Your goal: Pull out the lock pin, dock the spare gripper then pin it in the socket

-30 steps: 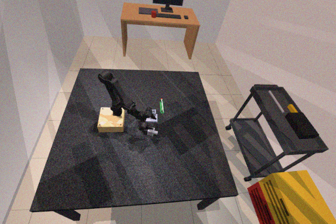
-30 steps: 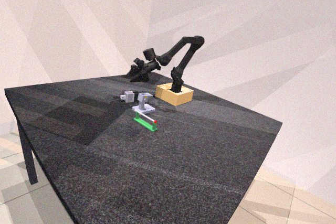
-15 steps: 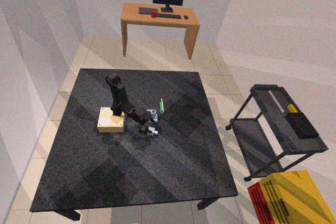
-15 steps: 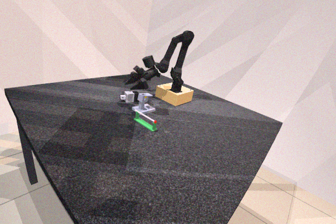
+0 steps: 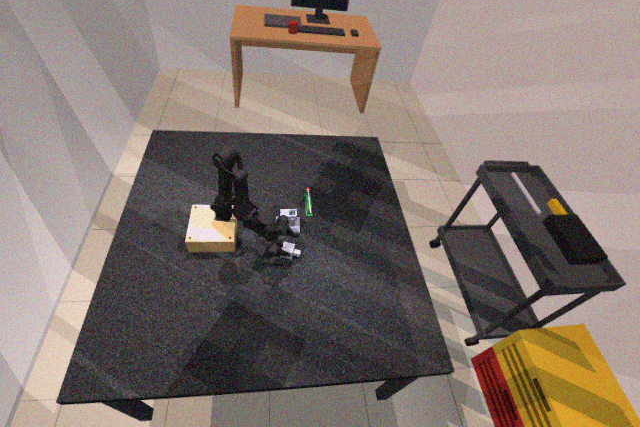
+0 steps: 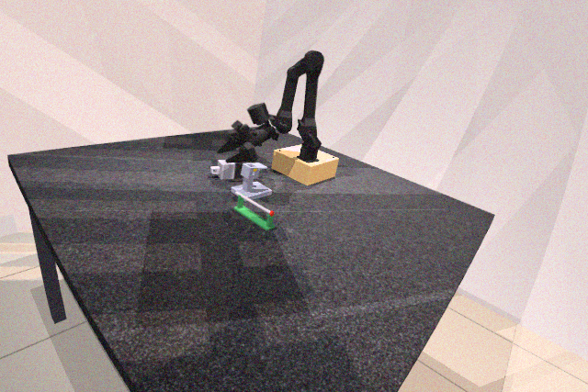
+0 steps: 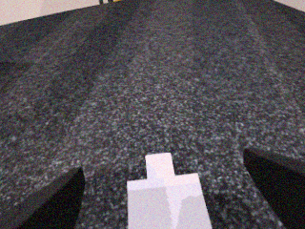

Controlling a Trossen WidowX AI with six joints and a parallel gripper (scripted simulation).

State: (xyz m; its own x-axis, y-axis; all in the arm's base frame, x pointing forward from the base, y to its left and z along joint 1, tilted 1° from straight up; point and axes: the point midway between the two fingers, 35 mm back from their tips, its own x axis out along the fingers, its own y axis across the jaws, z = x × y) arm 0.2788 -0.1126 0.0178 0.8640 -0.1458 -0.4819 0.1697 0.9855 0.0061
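My gripper tip is 20 mm past the spare gripper, 10 mm to the right of it and 50 mm above it. From my gripper tip the other things lie so: grey mount (30 mm behind, 150 mm to the left, 20 mm below); then green cradle (50 mm ahead, 290 mm to the left, 50 mm below).
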